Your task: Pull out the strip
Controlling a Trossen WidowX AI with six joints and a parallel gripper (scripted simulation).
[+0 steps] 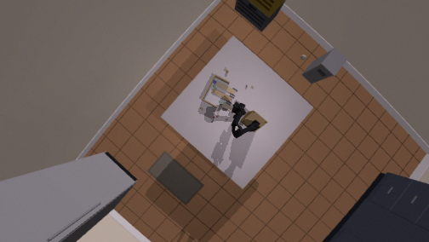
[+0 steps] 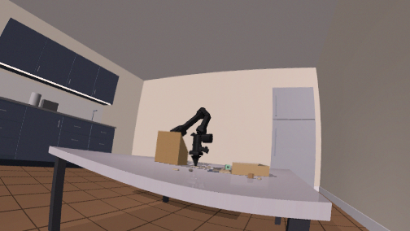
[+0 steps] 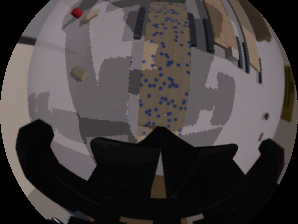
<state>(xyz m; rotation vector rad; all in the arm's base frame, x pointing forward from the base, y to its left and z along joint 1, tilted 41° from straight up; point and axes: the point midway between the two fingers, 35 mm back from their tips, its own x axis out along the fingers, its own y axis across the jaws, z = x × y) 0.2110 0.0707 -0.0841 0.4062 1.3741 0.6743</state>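
My gripper tip is 100 mm short of the narrow pale strip and 20 mm to the right of it. Round my gripper tip: small red block (180 mm ahead, 220 mm to the left, 10 mm above); then tan gridded strip (260 mm ahead, 40 mm to the right).
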